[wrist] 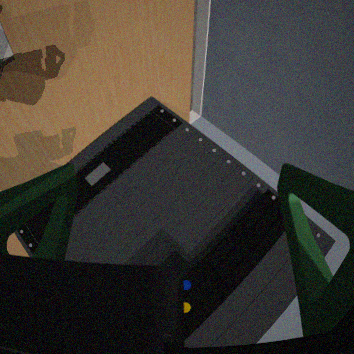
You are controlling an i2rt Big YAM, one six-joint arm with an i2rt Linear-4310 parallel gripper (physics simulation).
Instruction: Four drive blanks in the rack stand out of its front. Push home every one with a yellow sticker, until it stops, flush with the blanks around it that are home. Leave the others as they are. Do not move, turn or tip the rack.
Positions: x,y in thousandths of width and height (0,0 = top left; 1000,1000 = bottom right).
Observation:
In view: my gripper (501,493) and a dark rack (431,538).

